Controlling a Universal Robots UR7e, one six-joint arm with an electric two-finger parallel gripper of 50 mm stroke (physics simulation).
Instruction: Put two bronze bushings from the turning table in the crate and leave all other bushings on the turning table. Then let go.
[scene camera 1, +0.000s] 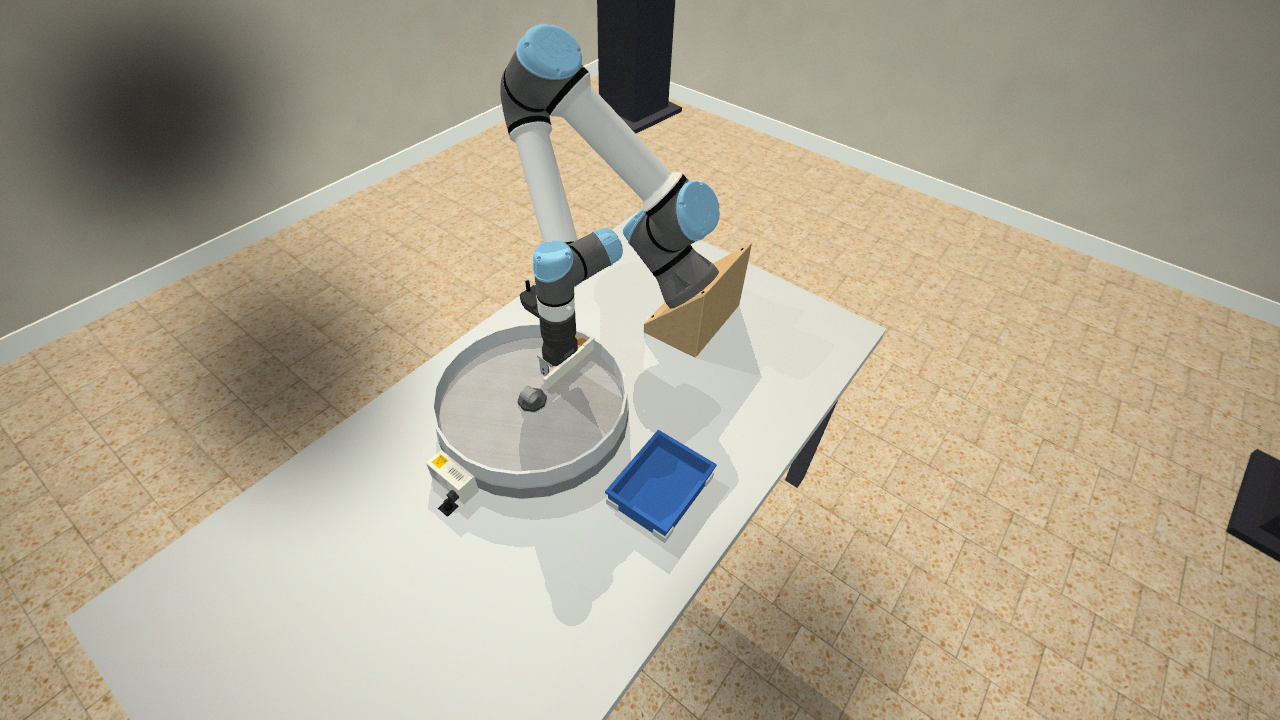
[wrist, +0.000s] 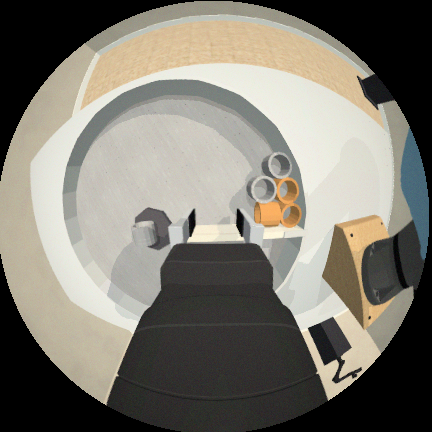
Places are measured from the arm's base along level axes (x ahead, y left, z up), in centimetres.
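Pixels of known places: gripper, fingertip midpoint: (scene camera 1: 554, 367) (wrist: 215, 216); arm's base, link origin: (scene camera 1: 693, 289) (wrist: 376, 273).
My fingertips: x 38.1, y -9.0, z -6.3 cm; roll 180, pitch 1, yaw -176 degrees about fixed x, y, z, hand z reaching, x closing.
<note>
Ahead of a thing's pixels: the offset from my fingertips to its top centre. "spot": to the spot under its first point.
The turning table @[dx +9.0, dy +2.8, dz -0.9 cm] (scene camera 1: 487, 438) (wrist: 150, 150) is a grey walled disc. Three bronze bushings stand in a cluster at its wall in the wrist view: one lying @[dx -6.4, dy -0.8, dz +1.5 cm] (wrist: 267, 214), one upright @[dx -8.5, dy -4.1, dz +0.9 cm] (wrist: 297, 191), one upright @[dx -9.5, dy -1.1, dz +0.9 cm] (wrist: 299, 215) in the corner by the cream bar. Two grey bushings @[dx -7.1, dy -7.0, dz +0.9 cm] (wrist: 269, 165) @[dx -5.3, dy -3.9, dz +0.9 cm] (wrist: 252, 190) touch the cluster. Another grey bushing @[dx +9.4, dy +2.6, dz +2.3 cm] (wrist: 145, 233) lies on the dark central hub. My gripper (scene camera 1: 545, 365) (wrist: 215, 216) is open and empty, above the disc, between hub and cluster. The blue crate @[dx +2.9, dy +36.5, dz -2.0 cm] (scene camera 1: 633, 514) shows no bushing inside. The arm and bar mostly hide the cluster in the scene view.
The cream bar @[spot: dx -3.4, dy +1.9, dz +1.5 cm] (scene camera 1: 570, 360) (wrist: 283, 233) runs inward from the disc's wall. A white box @[spot: dx +32.5, dy +6.5, dz -1.1 cm] (scene camera 1: 452, 474) with a yellow label stands at the disc's near-left edge. A wooden wedge (scene camera 1: 716, 300) (wrist: 345, 265) stands at the arm's base. A black device (wrist: 330, 341) shows at the wrist view's lower right.
</note>
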